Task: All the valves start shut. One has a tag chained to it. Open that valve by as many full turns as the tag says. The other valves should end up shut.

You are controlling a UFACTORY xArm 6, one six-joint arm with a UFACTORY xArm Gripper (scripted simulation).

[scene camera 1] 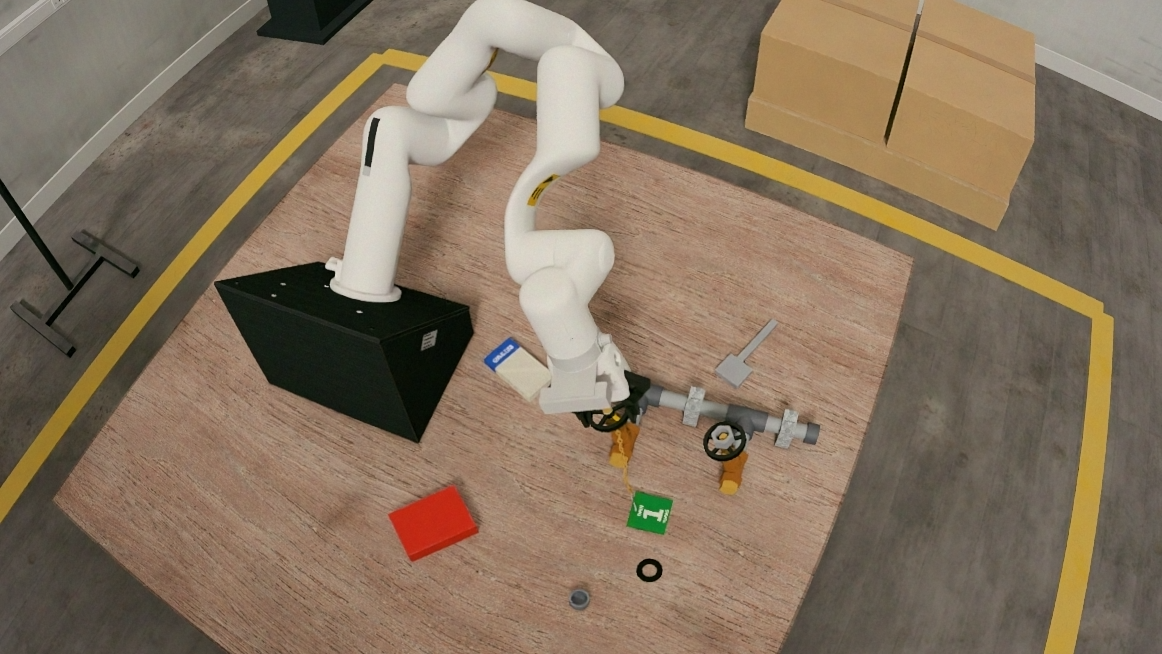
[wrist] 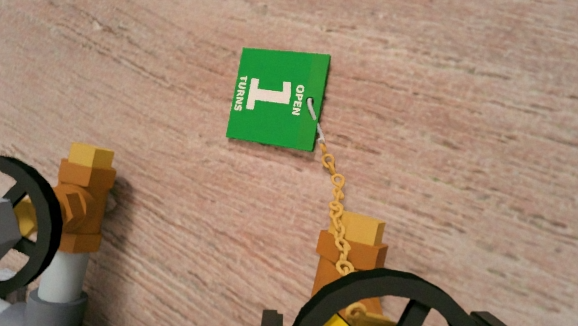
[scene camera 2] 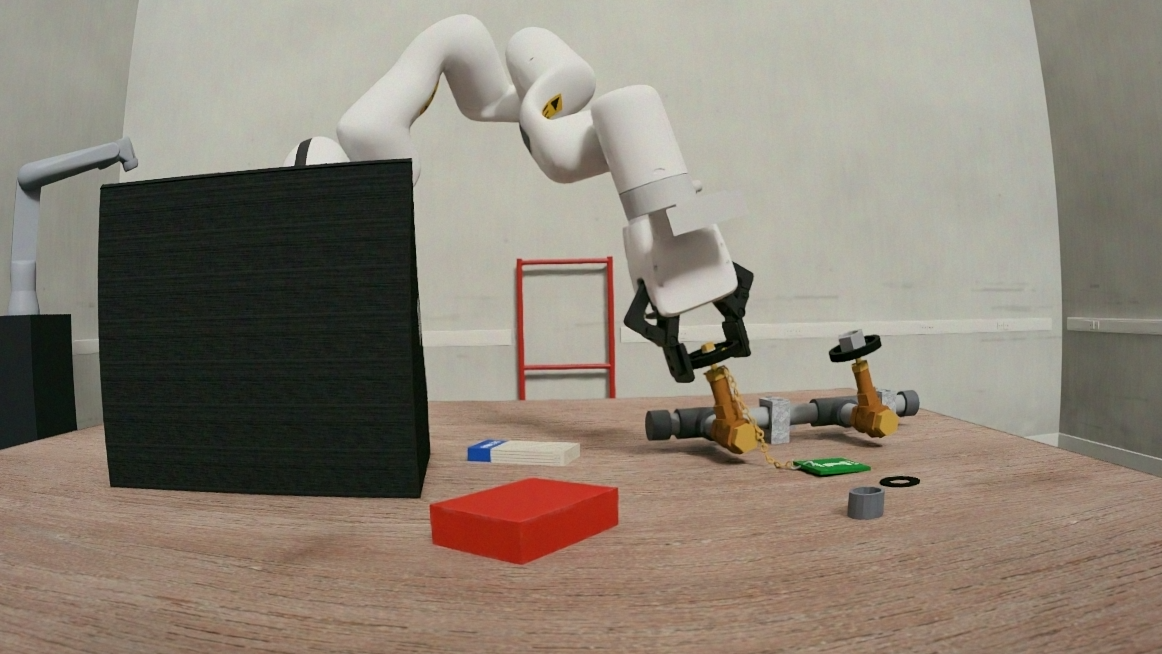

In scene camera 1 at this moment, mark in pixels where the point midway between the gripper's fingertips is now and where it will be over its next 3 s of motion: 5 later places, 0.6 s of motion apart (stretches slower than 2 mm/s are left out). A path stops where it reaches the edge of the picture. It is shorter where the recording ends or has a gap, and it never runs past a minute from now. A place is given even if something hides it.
My gripper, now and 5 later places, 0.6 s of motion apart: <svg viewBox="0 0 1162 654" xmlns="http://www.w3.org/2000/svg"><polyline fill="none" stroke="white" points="611,417 610,416 610,416 610,415 606,405 599,394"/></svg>
